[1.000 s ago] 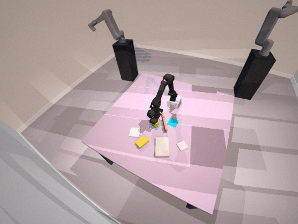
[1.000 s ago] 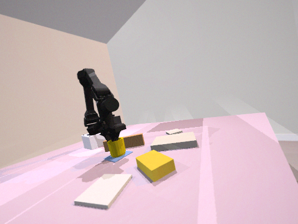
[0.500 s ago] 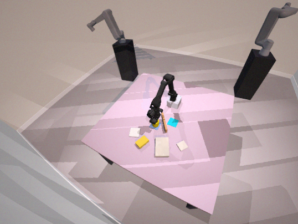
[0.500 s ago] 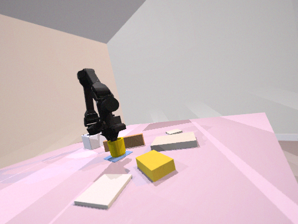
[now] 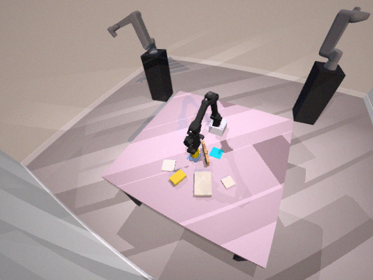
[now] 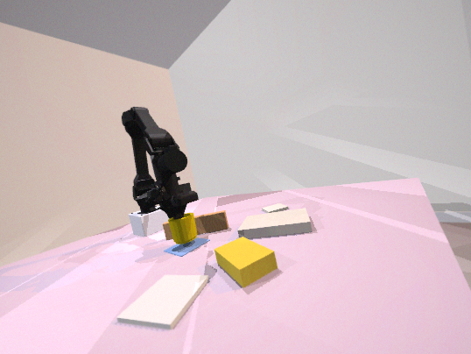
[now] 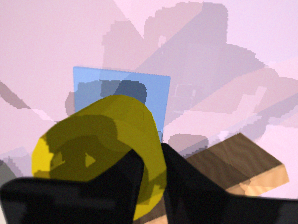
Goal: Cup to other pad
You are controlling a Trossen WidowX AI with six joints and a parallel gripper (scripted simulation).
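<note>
The cyan pad lies 160 mm to the left of my gripper tip, 60 mm below it and 50 mm behind it. Also, from my gripper tip: wooden block 70 mm to the left, 30 mm below, 10 mm behind; blue pad 60 mm below, 30 mm ahead, 10 mm to the right; yellow cup 20 mm ahead.
</note>
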